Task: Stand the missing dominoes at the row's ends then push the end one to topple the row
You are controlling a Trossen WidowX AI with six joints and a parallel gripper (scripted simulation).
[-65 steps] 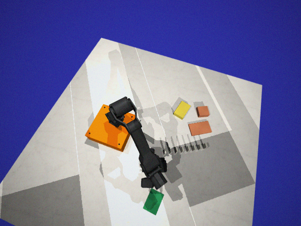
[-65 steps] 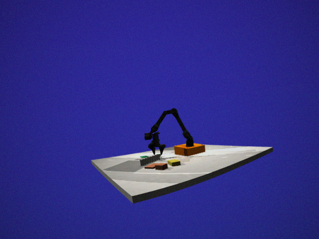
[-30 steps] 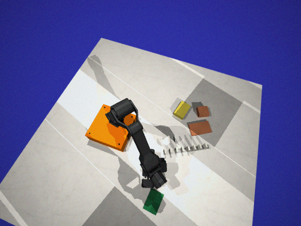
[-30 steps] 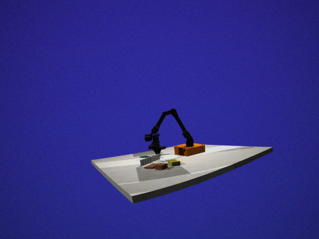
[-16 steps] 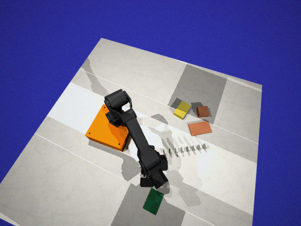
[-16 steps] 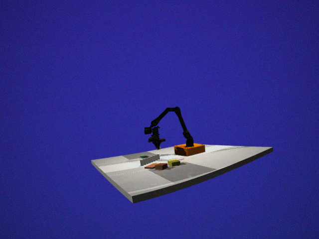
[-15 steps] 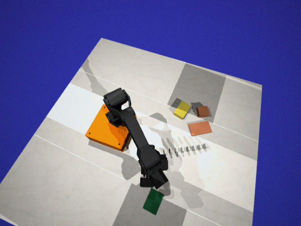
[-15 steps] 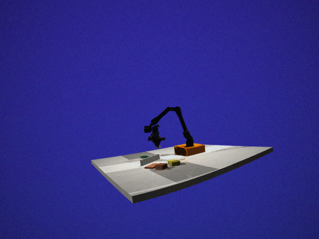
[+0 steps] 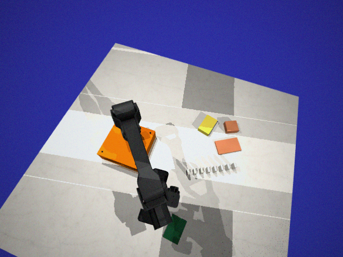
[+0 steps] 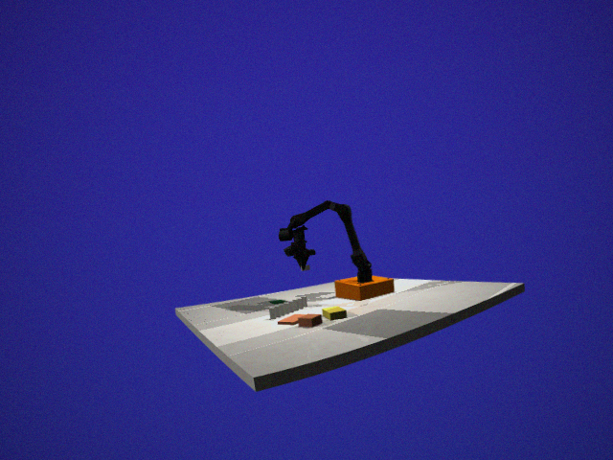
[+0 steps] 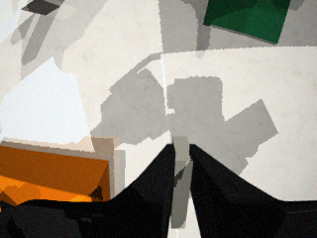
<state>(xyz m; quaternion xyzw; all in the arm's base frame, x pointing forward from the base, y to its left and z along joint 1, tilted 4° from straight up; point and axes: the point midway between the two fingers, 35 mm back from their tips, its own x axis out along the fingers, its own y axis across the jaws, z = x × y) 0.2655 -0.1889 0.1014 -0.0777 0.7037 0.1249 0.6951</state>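
The flat green piece is 160 mm below my gripper tip, 140 mm ahead of it and 60 mm to the right of it. From my gripper tip the other things lie so: yellow block 480 mm to the left, 140 mm below, 30 mm ahead; brown block 540 mm to the left, 150 mm ahead, 140 mm below; flat orange block 430 mm to the left, 180 mm ahead, 150 mm below.
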